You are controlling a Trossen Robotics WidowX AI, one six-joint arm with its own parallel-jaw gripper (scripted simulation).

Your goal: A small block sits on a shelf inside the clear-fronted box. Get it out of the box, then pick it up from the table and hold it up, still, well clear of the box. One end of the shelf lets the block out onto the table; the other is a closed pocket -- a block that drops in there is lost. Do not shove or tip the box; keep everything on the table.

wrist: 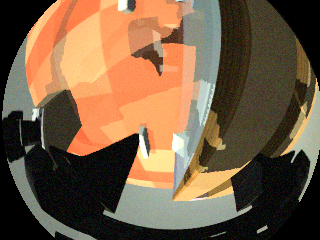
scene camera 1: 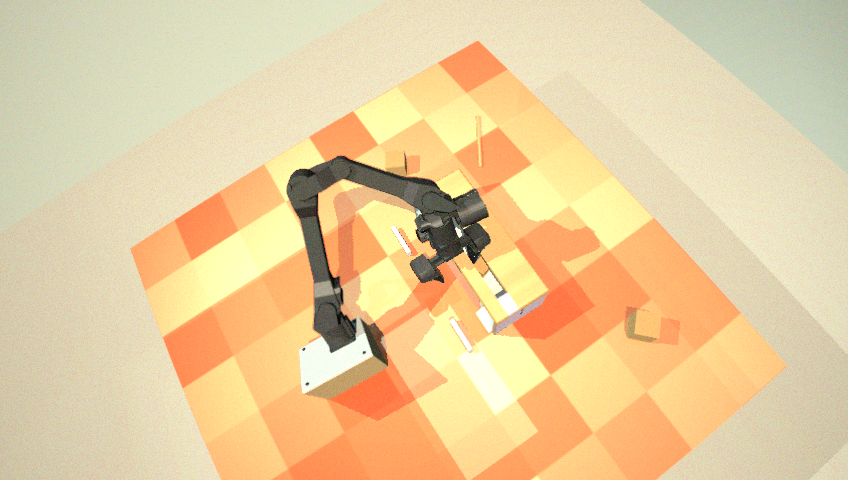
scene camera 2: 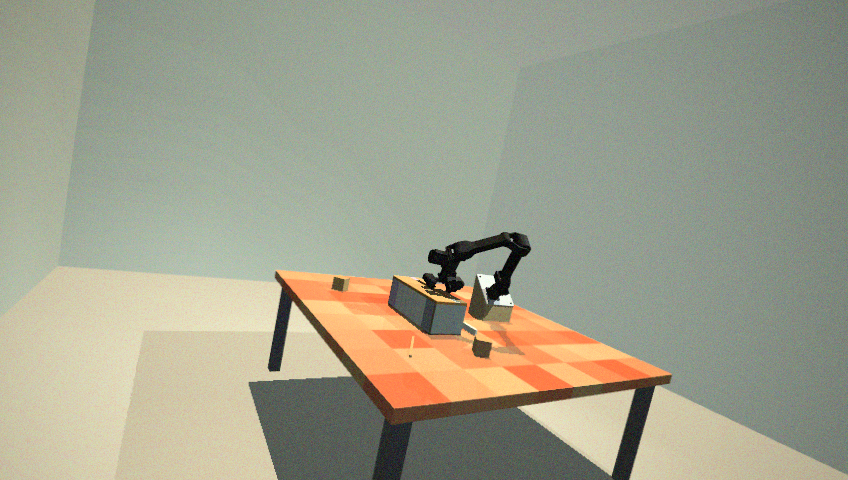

Scene:
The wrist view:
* my gripper: 182,139
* long clear-fronted box: 242,95

